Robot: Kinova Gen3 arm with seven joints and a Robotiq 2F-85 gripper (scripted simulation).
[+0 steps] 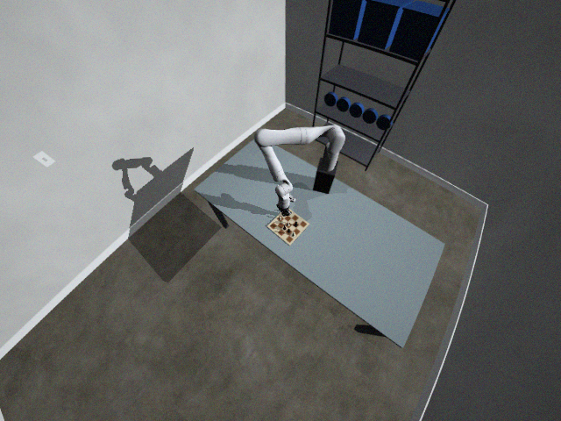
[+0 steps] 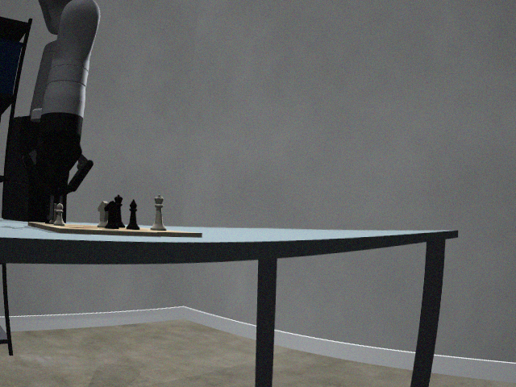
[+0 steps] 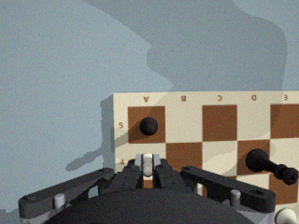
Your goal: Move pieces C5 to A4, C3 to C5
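My hand is 40 mm past the black pawn and 10 mm above it. Round my hand: black bishop 60 mm ahead, 120 mm to the left; chessboard 30 mm ahead, 80 mm to the left, 30 mm below.
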